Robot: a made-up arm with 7 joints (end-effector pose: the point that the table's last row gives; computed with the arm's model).
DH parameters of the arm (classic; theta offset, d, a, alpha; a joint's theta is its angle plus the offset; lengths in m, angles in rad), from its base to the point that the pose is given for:
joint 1: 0 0.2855 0 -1.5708
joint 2: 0 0 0 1.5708
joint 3: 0 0.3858 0.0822 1.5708
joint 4: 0 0 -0.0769 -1.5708
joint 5: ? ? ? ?
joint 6: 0 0 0.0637 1.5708
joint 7: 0 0 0 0
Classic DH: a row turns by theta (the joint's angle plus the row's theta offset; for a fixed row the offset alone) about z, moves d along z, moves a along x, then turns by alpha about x.
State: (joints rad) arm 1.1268 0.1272 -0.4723 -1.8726 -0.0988 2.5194 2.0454
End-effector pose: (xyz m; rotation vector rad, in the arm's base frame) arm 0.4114 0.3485 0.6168 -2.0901 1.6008 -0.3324
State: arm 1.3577 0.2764 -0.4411 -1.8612 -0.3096 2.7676 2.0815
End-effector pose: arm 0.3009 0.4876 0.5527 -2.2638 1.0367 -0.4608
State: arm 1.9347 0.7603 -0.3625 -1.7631 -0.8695 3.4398 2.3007
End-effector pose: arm -0.1121 0.6080 0.3076 -2.2674 -0.4876 -0.0345
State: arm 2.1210 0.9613 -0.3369 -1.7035 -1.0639 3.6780 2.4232
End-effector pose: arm -0.2345 0.5603 0.2037 -2.2258 -0.9343 0.3206
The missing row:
joint 5: 0 0.3579 0 1.5708
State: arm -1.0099 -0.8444 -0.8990 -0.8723 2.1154 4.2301 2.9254
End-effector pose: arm -0.3907 0.1900 0.8143 0.4887 -1.6868 0.2807
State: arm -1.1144 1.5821 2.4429 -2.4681 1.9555 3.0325 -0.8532
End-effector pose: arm 0.3033 -0.0030 0.5152 -0.9546 0.1482 0.3318
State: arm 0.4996 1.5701 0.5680 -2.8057 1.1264 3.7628 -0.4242
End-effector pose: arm 0.0479 0.1538 0.0231 2.5342 0.5243 -0.9166
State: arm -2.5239 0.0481 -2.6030 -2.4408 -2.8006 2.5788 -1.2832
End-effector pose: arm 0.1221 0.3290 0.4027 -1.5762 0.9768 -0.0758
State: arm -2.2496 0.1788 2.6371 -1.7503 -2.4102 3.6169 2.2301
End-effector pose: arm 0.3229 0.1359 0.7084 -2.1012 -0.8704 -1.5027
